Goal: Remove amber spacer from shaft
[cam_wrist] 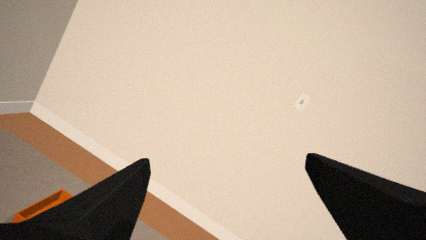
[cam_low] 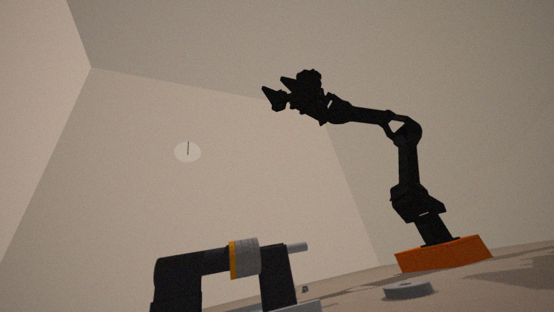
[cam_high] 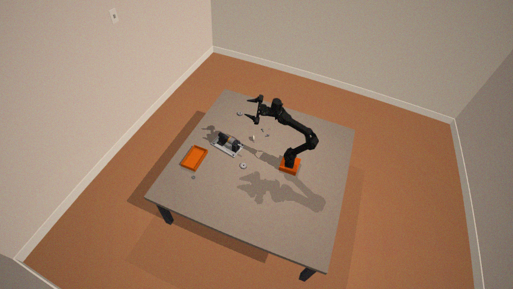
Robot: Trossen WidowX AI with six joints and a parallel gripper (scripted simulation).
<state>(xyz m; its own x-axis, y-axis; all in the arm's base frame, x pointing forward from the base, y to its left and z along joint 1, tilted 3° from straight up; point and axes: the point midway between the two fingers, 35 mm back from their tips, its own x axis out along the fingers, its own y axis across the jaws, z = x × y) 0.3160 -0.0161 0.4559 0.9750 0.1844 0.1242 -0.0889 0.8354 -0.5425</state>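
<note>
Right now the grey shaft is 41 cm below my gripper tip, 8 cm ahead of it and 2 cm to the right of it. Round my gripper tip: amber spacer 41 cm below, 12 cm ahead, 4 cm to the right; orange tray 48 cm below, 33 cm ahead, 17 cm to the left; grey ring 48 cm below, 11 cm to the left, 4 cm behind.
</note>
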